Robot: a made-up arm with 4 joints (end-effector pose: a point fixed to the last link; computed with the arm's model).
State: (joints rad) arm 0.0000 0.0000 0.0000 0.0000
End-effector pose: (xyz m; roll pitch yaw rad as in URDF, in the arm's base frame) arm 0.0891 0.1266 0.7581 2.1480 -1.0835 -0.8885
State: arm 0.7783 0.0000 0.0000 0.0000
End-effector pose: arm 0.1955 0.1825 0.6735 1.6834 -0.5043 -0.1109
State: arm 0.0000 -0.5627 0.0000 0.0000
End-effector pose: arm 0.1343 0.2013 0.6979 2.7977 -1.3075 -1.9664
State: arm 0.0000 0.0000 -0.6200 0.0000
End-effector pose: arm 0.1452 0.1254 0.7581 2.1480 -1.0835 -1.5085
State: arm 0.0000 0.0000 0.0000 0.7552
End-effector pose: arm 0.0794 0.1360 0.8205 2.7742 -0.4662 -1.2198
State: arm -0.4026 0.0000 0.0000 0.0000
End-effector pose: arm 0.0128 0.1182 0.7683 2.9287 -1.1539 -1.8139
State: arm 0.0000 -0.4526 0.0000 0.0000
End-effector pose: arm 0.1216 0.1893 0.7096 2.5799 -1.2861 -1.6660
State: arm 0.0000 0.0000 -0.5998 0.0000
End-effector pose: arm 0.1435 0.1260 0.7581 2.1480 -1.0835 -1.4883
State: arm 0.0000 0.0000 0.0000 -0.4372
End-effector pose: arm 0.0906 0.1014 0.7302 1.0843 -1.2289 0.0258
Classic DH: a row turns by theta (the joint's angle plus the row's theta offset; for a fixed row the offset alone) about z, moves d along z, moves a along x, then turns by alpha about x. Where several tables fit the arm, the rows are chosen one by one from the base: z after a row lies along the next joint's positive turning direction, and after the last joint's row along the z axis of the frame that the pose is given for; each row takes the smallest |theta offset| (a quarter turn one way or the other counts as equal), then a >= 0, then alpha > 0; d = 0 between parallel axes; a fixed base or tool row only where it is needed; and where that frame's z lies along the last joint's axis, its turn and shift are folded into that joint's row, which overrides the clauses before.
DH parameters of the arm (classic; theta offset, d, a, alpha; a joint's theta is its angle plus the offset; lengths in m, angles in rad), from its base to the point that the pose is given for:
base (fixed): 0.0264 0.4659 0.0246 -1.0105
joint 1: 0.6313 -0.2505 0.0867 0.5927
joint 2: -1.075 0.3379 -0.1102 0.6045
joint 3: -1.1126 0.2395 -0.008 -1.3988
joint 4: -1.3475 -0.0632 -0.0575 -1.8369
tool (fixed): -0.5295 -0.0672 0 0

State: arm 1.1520 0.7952 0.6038 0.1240
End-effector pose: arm 0.3660 0.0952 0.6028 2.8951 0.3212 0.6876
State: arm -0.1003 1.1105 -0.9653 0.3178
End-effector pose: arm 0.1928 0.0091 0.8386 2.0050 -0.4814 -0.8831
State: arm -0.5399 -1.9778 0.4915 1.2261
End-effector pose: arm 0.3060 0.2094 0.7615 -2.2640 -0.0458 -3.0932
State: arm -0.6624 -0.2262 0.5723 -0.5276
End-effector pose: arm -0.0290 0.1072 0.7018 -1.2727 -1.1897 2.2851
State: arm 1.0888 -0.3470 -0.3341 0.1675
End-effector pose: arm 0.1955 0.2772 0.5847 1.4173 -0.6036 -0.2990
